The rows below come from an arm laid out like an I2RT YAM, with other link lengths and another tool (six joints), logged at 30 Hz.
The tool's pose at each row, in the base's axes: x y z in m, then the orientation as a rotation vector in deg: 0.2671 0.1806 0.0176 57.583 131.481 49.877; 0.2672 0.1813 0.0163 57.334 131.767 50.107; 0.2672 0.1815 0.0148 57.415 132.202 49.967; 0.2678 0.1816 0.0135 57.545 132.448 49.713; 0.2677 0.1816 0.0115 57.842 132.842 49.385; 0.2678 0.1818 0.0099 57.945 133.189 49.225; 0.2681 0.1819 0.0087 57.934 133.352 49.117
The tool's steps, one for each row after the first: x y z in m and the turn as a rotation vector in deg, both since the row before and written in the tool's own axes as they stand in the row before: 0.0007 -0.0005 0.0012 -0.047 0.334 -0.127; 0.0004 -0.0010 0.0011 0.314 0.278 0.007; -0.0001 -0.0006 0.0013 0.291 0.073 0.019; 0.0004 -0.0015 0.0013 0.451 0.161 0.115; 0.0004 -0.0010 0.0012 0.285 0.201 0.021; 0.0001 -0.0006 0.0011 0.134 0.075 -0.041
